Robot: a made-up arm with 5 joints. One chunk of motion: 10 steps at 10 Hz.
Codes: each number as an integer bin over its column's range. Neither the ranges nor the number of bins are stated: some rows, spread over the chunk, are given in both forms.
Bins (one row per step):
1: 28 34 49 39 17 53
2: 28 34 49 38 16 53
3: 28 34 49 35 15 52
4: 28 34 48 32 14 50
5: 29 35 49 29 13 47
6: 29 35 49 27 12 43
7: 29 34 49 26 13 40
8: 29 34 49 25 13 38
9: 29 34 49 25 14 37
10: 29 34 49 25 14 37
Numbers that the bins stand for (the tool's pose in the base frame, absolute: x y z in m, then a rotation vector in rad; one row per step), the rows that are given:
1: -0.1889 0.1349 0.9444 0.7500 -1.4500 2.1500
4: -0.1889 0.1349 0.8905 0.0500 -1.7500 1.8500
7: -0.1349 0.1349 0.9444 -0.5500 -1.8500 0.8500
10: -0.1349 0.1349 0.9444 -0.6500 -1.7500 0.5500
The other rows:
2: -0.1889 0.1349 0.9444 0.6500 -1.5500 2.1500
3: -0.1889 0.1349 0.9444 0.3500 -1.6500 2.0500
5: -0.1349 0.1889 0.9444 -0.2500 -1.8500 1.5500
6: -0.1349 0.1889 0.9444 -0.4500 -1.9500 1.1500
8: -0.1349 0.1349 0.9444 -0.6500 -1.8500 0.6500
9: -0.1349 0.1349 0.9444 -0.6500 -1.7500 0.5500

